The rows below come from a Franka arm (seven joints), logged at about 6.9 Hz.
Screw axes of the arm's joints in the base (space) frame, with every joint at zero. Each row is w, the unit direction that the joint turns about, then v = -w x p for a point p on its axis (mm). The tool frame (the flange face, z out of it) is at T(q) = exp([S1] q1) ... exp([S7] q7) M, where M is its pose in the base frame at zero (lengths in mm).
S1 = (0, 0, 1, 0, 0, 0)
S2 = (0, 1, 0, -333, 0, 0)
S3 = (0, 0, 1, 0, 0, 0)
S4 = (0, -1, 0, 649, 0, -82.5)
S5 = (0, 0, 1, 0, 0, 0)
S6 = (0, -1, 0, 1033, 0, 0)
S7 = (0, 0, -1, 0, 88, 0)
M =
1 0 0 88
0 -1 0 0
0 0 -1 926
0 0 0 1
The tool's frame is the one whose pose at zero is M.
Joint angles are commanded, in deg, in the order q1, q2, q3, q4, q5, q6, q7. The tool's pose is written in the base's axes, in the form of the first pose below.
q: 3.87 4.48 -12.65 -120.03 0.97 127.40 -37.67
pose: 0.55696 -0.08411 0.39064 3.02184 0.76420 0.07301
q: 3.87 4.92 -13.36 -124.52 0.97 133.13 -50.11
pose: 0.54556 -0.08987 0.36069 2.91349 1.06232 0.08451
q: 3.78 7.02 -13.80 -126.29 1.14 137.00 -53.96
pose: 0.54301 -0.09477 0.33399 2.87381 1.14040 0.07703
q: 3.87 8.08 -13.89 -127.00 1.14 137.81 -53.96
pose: 0.54052 -0.09452 0.32016 2.87828 1.14243 0.05191
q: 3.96 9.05 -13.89 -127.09 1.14 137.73 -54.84
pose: 0.53973 -0.09360 0.31036 2.87485 1.16970 0.02269
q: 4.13 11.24 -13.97 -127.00 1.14 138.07 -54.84
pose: 0.53978 -0.09300 0.29124 2.88053 1.17595 -0.02399
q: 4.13 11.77 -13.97 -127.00 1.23 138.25 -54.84
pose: 0.53971 -0.09307 0.28660 2.88292 1.17530 -0.03267
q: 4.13 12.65 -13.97 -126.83 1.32 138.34 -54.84
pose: 0.54012 -0.09325 0.27976 2.88617 1.17529 -0.04857
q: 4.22 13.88 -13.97 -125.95 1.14 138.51 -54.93
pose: 0.54468 -0.09308 0.27468 2.87782 1.18280 -0.05784
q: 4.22 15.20 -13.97 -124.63 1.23 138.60 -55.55
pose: 0.55144 -0.09394 0.27155 2.86689 1.19681 -0.05866
